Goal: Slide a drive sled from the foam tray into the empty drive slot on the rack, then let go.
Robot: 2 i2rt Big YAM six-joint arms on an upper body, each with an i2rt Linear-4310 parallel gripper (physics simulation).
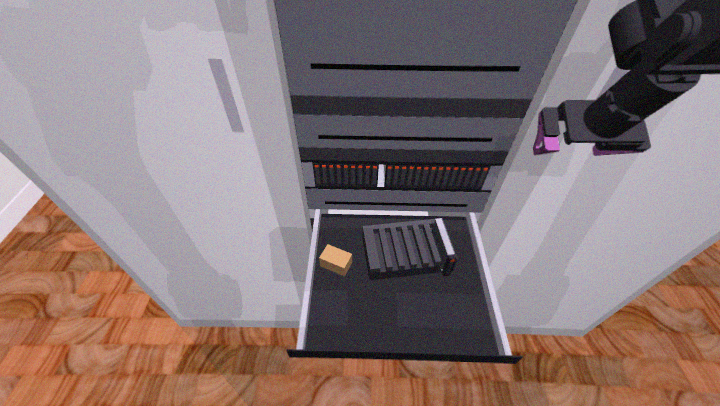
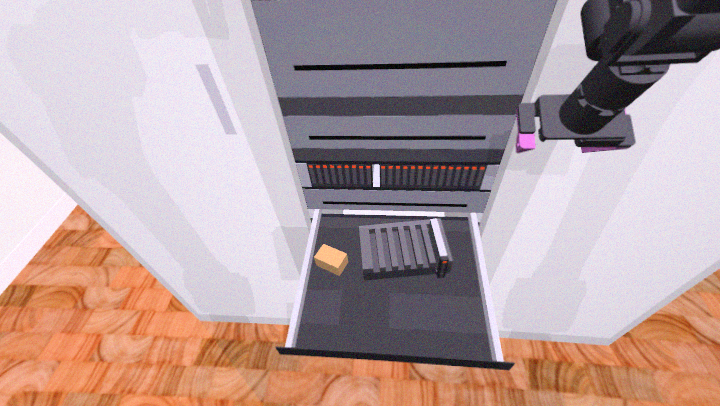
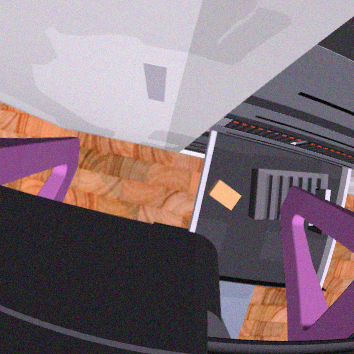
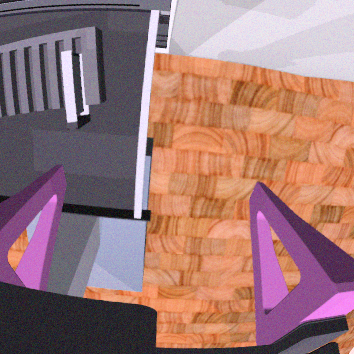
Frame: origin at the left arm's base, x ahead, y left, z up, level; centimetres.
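Seen in the pictures: left gripper, fingertip midpoint: (image 3: 185, 174); right gripper, fingertip midpoint: (image 1: 563, 151) (image 2: 548, 149) (image 4: 158, 182).
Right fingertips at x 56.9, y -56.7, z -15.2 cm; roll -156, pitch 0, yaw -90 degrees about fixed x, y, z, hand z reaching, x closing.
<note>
Pixels of each thing's middle, then the offset from my right fingertips to it. "pt": a spot on its surface instead.
- drive sled, body centre: (image 4: 75, 88) (image 2: 437, 247) (image 1: 442, 246) (image 3: 318, 210) dx +1.9, dy +13.9, dz -32.1 cm
- grey slotted foam tray, body centre: (image 4: 42, 73) (image 2: 403, 248) (image 1: 407, 248) (image 3: 289, 194) dx +4.2, dy +21.8, dz -36.6 cm
- open drawer, surface spot: (image 2: 393, 357) (image 1: 405, 355) pt dx -22.1, dy +23.9, dz -37.2 cm
- tan block, body centre: (image 1: 336, 260) (image 3: 223, 194) (image 2: 331, 259) dx +0.6, dy +40.0, dz -37.4 cm
A drive sled (image 1: 444, 237) (image 2: 439, 239) (image 3: 327, 196) (image 4: 69, 87) with a white top edge and a black, orange-marked end stands in the last groove at one side of the grey slotted foam tray (image 1: 371, 252) (image 2: 366, 252) (image 3: 254, 192) (image 4: 91, 65). On the rack, a narrow white slot (image 1: 381, 175) (image 2: 376, 175) (image 3: 300, 143) breaks the row of dark, orange-topped drives. My right gripper (image 1: 579, 149) (image 2: 562, 147) (image 4: 158, 182) is open and empty, high at the right, apart from sled and tray. My left gripper (image 3: 185, 174) is open and empty, away from the tray.
The tray lies in an open drawer (image 1: 403, 357) (image 2: 393, 357) with pale side walls. A tan block (image 1: 335, 259) (image 2: 330, 259) (image 3: 225, 195) lies left of the tray. Large pale cabinet doors (image 1: 176, 151) (image 2: 166, 151) flank the rack, and my right arm hangs before the one at the right.
</note>
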